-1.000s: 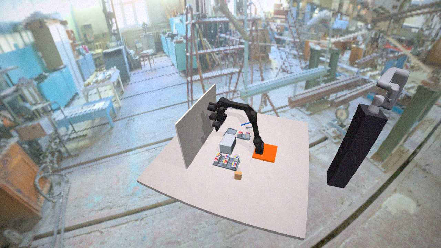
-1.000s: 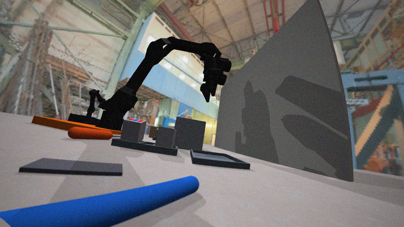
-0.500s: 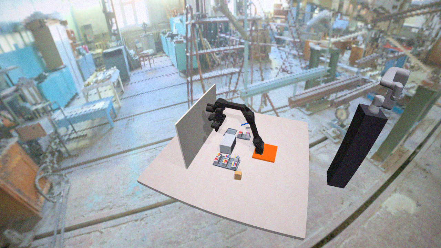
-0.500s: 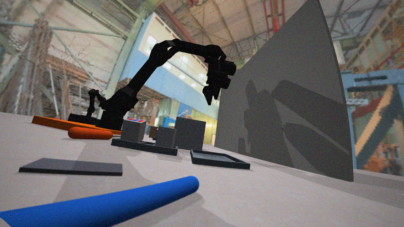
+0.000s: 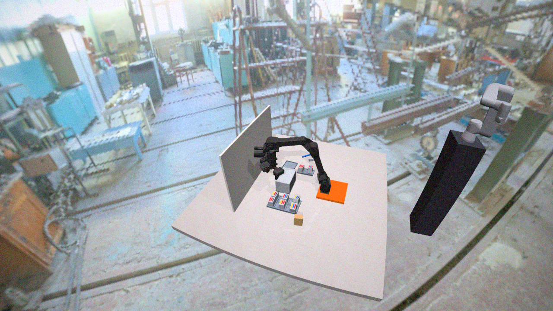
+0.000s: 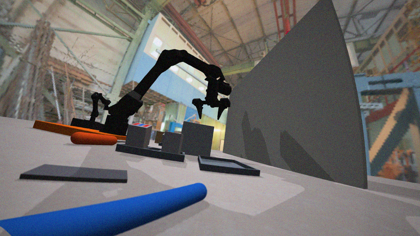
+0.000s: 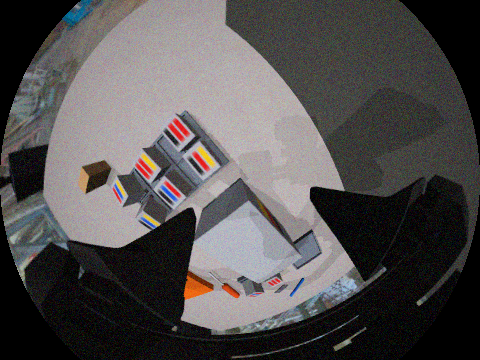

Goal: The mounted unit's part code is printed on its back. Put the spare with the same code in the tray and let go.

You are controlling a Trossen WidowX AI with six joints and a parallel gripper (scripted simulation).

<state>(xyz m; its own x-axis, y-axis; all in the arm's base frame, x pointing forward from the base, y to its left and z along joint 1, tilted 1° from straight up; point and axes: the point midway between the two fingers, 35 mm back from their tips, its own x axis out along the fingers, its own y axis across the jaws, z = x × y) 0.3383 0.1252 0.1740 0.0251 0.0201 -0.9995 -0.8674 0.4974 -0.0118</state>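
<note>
The grey spare block is 30 mm behind my gripper tip, 50 mm to the left of it and 120 mm below it. Also, from my gripper tip: small brown cube (250 mm behind, 190 mm to the left, 120 mm below); tall grey wall panel (180 mm ahead, 100 mm to the right, 70 mm above); mounted unit (60 mm behind, 100 mm to the right, 110 mm below).
</note>
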